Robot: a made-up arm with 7 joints.
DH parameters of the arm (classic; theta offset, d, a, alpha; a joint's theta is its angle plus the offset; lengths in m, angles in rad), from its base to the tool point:
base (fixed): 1.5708 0.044 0 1.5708
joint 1: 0 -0.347 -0.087 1.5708
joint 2: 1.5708 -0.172 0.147 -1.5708
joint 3: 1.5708 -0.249 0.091 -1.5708
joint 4: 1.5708 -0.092 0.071 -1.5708
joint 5: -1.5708 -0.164 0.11 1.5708
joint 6: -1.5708 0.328 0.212 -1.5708
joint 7: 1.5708 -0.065 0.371 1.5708
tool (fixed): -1.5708 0.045 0 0
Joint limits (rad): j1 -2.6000..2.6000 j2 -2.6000..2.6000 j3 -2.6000..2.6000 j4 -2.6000..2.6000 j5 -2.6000..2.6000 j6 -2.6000..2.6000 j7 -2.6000..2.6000
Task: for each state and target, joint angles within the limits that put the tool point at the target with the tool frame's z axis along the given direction. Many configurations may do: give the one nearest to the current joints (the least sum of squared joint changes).
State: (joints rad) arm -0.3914 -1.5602 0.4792 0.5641 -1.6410 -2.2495 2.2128
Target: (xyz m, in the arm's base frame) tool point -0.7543 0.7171 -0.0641 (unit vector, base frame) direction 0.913 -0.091 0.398
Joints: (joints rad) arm -0.7163 -2.0144 0.0243 -0.0735 -1.4637 -1.9677 2.4867
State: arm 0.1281 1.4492 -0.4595 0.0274 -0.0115 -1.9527 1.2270
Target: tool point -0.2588 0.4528 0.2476 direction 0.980 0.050 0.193
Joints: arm -0.9893 1.3643 -0.1021 -0.0688 0.4879 -2.1904 1.7726
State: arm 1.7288 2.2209 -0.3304 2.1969 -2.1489 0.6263 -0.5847
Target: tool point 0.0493 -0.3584 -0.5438 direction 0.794 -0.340 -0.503
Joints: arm 1.3883 2.1692 -0.0227 1.8474 -1.8269 0.5098 0.1200
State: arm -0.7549 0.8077 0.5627 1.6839 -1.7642 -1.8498 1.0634
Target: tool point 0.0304 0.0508 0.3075 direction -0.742 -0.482 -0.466
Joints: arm -0.5517 1.0526 0.4127 2.1654 -1.4955 -1.9551 0.5535
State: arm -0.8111 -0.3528 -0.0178 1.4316 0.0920 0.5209 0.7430
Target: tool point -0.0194 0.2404 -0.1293 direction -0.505 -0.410 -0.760
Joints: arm -1.2337 0.3453 -0.2928 1.8230 -0.0569 0.6383 0.7902
